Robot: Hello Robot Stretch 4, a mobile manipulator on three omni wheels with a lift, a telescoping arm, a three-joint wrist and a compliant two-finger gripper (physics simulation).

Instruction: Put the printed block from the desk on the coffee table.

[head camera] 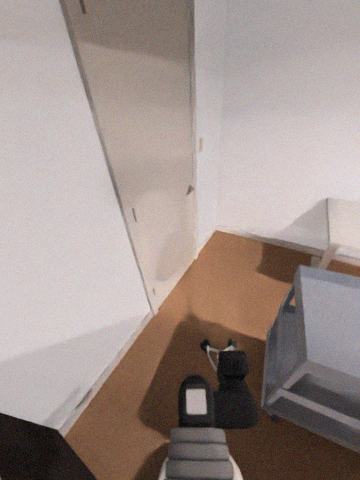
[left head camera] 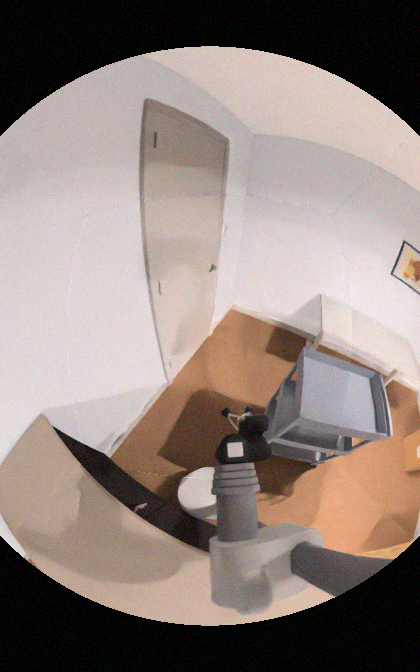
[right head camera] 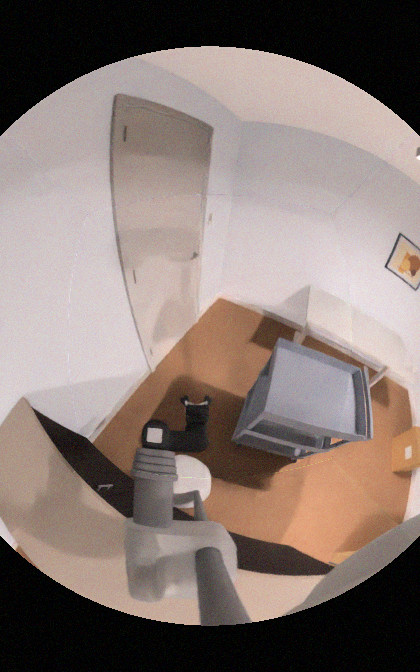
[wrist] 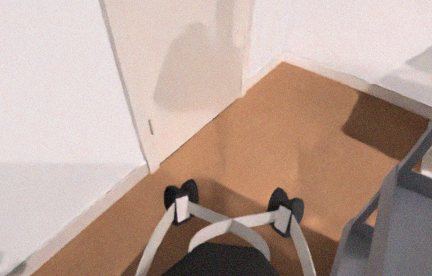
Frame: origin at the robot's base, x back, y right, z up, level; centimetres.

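Where they show: gripper, fingertip midpoint: (head camera: 217, 342) (wrist: 233, 198).
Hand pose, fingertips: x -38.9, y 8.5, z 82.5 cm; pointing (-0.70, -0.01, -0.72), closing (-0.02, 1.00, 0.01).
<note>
After its pixels a point has its place.
My gripper (head camera: 218, 345) @[x -38.9, y 8.5, z 82.5 cm] (left head camera: 237, 412) (right head camera: 196, 400) (wrist: 233, 198) @[x -38.9, y 8.5, z 82.5 cm] is open, its two dark fingertips apart with brown floor showing between them. It hangs over the floor, left of a grey cart. The printed block does not show in these views. The coffee table does not show either. A long pale table (head camera: 345, 222) @[x -129.9, y 121.2, z 69.3 cm] (left head camera: 370, 332) (right head camera: 350, 327) stands at the back wall, behind the cart. A large beige-topped unit (left head camera: 50, 490) (right head camera: 45, 470) with a dark front lies at the lower left. I cannot tell which of these two is the desk.
The grey cart (head camera: 330, 310) @[x -53.2, y 59.3, z 76.7 cm] (left head camera: 335, 390) (right head camera: 310, 385) (wrist: 387, 215) @[x -58.3, y 47.3, z 49.7 cm] stands close on the gripper's right. A closed door (head camera: 145, 125) @[x -125.1, y -21.0, z 142.9 cm] (left head camera: 185, 225) (right head camera: 160, 210) (wrist: 185, 50) @[x -127.9, y -19.5, z 52.4 cm] and white walls bound the left. A cardboard box (left head camera: 412, 452) (right head camera: 400, 450) is at the right edge.
</note>
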